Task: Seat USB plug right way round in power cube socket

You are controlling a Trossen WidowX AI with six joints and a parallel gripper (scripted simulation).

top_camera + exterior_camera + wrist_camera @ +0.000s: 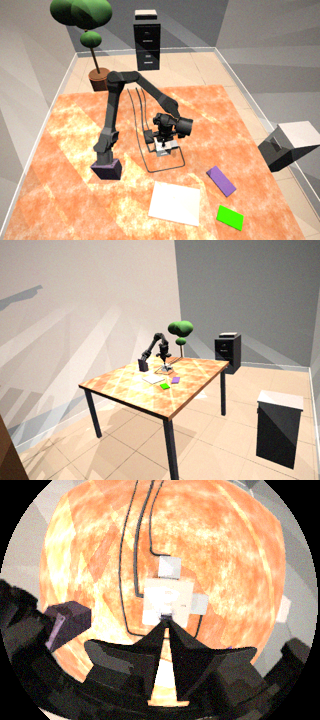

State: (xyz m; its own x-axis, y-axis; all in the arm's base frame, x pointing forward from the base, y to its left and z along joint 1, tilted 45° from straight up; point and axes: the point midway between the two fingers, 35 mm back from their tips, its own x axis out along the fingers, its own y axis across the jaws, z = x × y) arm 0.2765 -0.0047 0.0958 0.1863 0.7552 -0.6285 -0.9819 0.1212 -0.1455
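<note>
The dark USB plug lies 20 mm below my gripper tip. The rest, counted from my gripper tip: sheet: 270 mm to the right, 110 mm below; then green card: 380 mm to the right, 230 mm ahead, 110 mm below; then purple card: 260 mm ahead, 210 mm to the right, 110 mm below.
</note>
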